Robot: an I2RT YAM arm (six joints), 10 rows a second.
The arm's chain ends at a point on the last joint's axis. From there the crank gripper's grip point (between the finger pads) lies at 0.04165 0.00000 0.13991 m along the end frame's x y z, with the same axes.
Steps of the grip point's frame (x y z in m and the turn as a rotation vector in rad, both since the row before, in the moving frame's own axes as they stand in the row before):
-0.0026 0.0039 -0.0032 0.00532 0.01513 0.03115
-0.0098 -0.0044 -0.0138 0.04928 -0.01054 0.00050
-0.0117 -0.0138 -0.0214 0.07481 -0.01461 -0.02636
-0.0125 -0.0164 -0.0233 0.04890 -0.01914 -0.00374
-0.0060 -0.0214 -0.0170 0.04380 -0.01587 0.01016
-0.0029 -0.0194 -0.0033 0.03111 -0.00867 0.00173
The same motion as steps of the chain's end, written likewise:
-0.0047 0.0033 -0.0026 0.00532 0.01513 0.03115
-0.0083 0.0025 -0.0141 0.04928 -0.01054 0.00050
-0.0095 -0.0023 -0.0216 0.07481 -0.01461 -0.02636
-0.0098 -0.0094 -0.0239 0.04890 -0.01914 -0.00374
-0.0038 -0.0157 -0.0175 0.04380 -0.01587 0.01016
-0.0017 -0.0151 -0.0036 0.03111 -0.00867 0.00173

